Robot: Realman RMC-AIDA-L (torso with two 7-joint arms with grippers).
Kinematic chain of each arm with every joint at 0, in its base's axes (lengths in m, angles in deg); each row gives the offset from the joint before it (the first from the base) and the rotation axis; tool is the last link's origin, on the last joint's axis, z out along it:
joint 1: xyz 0 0 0.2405 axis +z
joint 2: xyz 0 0 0 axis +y
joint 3: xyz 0 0 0.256 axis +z
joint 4: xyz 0 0 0 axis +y
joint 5: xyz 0 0 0.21 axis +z
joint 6: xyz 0 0 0 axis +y
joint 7: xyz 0 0 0.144 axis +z
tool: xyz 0 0 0
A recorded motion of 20 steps. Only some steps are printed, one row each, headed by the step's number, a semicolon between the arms.
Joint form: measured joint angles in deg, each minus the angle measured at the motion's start. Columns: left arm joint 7, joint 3, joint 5, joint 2, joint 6, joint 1, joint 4; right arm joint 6, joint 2, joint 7, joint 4, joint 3, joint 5, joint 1.
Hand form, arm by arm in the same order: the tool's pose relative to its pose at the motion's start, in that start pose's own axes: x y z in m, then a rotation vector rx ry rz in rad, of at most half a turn. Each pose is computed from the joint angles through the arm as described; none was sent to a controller.
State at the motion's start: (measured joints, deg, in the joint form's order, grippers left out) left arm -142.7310 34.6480 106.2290 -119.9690 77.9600 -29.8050 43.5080; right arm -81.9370 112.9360 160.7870 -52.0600 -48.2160 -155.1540 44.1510
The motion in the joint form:
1: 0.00 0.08 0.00 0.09 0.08 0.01 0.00; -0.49 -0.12 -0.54 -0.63 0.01 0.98 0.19
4: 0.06 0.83 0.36 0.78 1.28 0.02 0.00; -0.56 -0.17 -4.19 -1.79 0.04 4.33 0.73
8: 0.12 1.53 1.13 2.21 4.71 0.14 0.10; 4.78 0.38 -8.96 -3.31 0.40 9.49 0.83
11: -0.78 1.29 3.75 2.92 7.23 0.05 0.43; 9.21 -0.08 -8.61 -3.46 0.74 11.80 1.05
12: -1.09 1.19 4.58 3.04 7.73 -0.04 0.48; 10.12 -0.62 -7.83 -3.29 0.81 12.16 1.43
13: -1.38 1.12 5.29 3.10 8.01 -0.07 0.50; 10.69 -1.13 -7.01 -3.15 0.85 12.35 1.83
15: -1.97 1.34 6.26 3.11 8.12 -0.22 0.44; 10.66 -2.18 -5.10 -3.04 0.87 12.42 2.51
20: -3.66 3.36 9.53 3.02 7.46 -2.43 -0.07; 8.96 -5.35 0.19 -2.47 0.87 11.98 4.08
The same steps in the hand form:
1: 0.0002 0.0001 -0.0003 0.0003 -0.0018 0.0015; -0.0031 0.0036 -0.0031 -0.0152 -0.0098 -0.0144
4: -0.0001 0.0014 -0.0020 0.0015 -0.0302 0.0169; -0.0123 0.0154 -0.0085 -0.0658 -0.0520 -0.0875
8: -0.0009 0.0046 -0.0085 -0.0054 -0.0878 0.0415; -0.0321 0.0274 -0.0142 -0.1122 -0.1965 -0.1604
11: -0.0035 0.0039 -0.0132 0.0128 -0.1406 0.0452; -0.0475 0.0271 -0.0214 -0.1140 -0.2930 -0.1394
12: -0.0043 0.0034 -0.0139 0.0201 -0.1539 0.0442; -0.0532 0.0263 -0.0254 -0.1107 -0.3147 -0.1269
13: -0.0052 0.0025 -0.0144 0.0279 -0.1635 0.0415; -0.0580 0.0259 -0.0292 -0.1078 -0.3300 -0.1159
15: -0.0070 0.0013 -0.0135 0.0407 -0.1793 0.0355; -0.0647 0.0249 -0.0364 -0.1040 -0.3414 -0.0932
20: -0.0113 0.0041 0.0015 0.0808 -0.2499 0.0466; -0.0773 0.0191 -0.0554 -0.0890 -0.3409 -0.0290

